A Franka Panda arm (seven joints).
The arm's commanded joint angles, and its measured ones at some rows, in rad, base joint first. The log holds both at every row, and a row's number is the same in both.
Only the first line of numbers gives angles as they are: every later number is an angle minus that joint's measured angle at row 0.
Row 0, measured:
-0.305, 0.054, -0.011, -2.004, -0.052, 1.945, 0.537
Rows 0 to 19, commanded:
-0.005, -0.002, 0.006, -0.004, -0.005, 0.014, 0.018
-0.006, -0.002, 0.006, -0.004, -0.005, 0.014, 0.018
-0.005, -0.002, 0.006, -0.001, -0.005, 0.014, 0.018
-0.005, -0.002, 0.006, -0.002, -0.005, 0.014, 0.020
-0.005, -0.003, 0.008, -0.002, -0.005, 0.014, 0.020
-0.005, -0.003, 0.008, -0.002, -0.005, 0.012, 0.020
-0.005, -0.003, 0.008, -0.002, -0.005, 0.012, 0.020
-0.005, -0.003, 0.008, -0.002, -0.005, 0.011, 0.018
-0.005, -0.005, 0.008, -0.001, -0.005, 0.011, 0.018
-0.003, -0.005, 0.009, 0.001, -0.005, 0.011, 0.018
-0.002, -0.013, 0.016, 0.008, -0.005, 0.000, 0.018
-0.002, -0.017, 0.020, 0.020, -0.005, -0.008, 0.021
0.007, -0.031, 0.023, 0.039, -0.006, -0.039, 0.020
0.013, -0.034, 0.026, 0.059, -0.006, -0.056, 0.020
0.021, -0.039, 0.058, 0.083, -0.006, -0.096, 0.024
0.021, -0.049, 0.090, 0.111, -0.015, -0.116, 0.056
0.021, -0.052, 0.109, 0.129, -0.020, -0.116, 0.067
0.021, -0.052, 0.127, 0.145, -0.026, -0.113, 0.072
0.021, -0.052, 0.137, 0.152, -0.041, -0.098, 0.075
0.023, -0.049, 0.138, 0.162, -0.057, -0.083, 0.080
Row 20, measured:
0.024, -0.050, 0.113, 0.123, -0.009, -0.086, 0.051
